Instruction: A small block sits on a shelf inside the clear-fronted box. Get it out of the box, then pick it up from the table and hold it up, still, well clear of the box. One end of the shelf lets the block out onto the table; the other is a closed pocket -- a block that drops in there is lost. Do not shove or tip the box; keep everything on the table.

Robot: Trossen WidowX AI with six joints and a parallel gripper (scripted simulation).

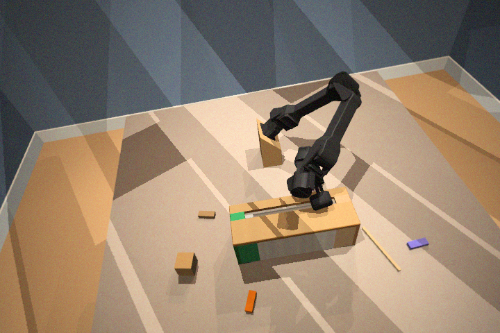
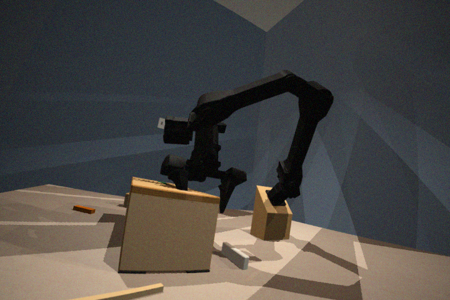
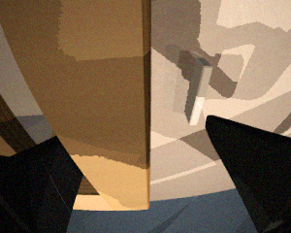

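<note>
Now: the small tan block 6 cm ahead of my gripper tip and 1 cm to the left of it. Round my gripper tip: thin stick: 18 cm ahead, 14 cm to the left, 9 cm below.
</note>
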